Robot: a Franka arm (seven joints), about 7 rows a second.
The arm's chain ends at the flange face. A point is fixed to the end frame.
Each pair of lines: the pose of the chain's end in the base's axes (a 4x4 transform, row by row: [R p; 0 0 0 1], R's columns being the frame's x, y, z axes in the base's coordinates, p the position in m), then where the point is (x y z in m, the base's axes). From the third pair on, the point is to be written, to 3 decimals.
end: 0.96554, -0.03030, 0.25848, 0.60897; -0.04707, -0.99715, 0.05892, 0.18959; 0.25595, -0.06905, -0.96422, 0.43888; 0, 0, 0, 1
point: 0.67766 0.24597 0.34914
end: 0.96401, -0.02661, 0.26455, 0.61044; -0.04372, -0.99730, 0.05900, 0.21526; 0.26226, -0.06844, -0.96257, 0.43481; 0, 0, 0, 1
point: 0.67953 0.27179 0.34548
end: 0.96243, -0.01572, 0.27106, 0.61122; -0.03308, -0.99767, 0.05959, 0.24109; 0.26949, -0.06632, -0.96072, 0.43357; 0, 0, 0, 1
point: 0.680 0.298 0.345
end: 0.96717, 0.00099, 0.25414, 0.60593; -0.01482, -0.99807, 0.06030, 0.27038; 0.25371, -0.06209, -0.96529, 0.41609; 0, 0, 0, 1
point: 0.673 0.328 0.326
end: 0.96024, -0.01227, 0.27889, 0.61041; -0.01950, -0.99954, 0.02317, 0.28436; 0.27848, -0.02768, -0.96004, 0.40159; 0, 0, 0, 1
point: 0.680 0.338 0.311
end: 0.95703, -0.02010, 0.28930, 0.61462; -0.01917, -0.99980, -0.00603, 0.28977; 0.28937, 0.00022, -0.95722, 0.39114; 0, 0, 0, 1
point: 0.686 0.340 0.300
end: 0.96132, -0.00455, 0.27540, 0.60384; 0.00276, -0.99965, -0.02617, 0.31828; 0.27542, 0.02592, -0.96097, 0.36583; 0, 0, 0, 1
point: 0.673 0.368 0.272
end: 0.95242, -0.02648, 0.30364, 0.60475; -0.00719, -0.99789, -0.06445, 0.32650; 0.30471, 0.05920, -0.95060, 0.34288; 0, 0, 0, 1
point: 0.678 0.371 0.250
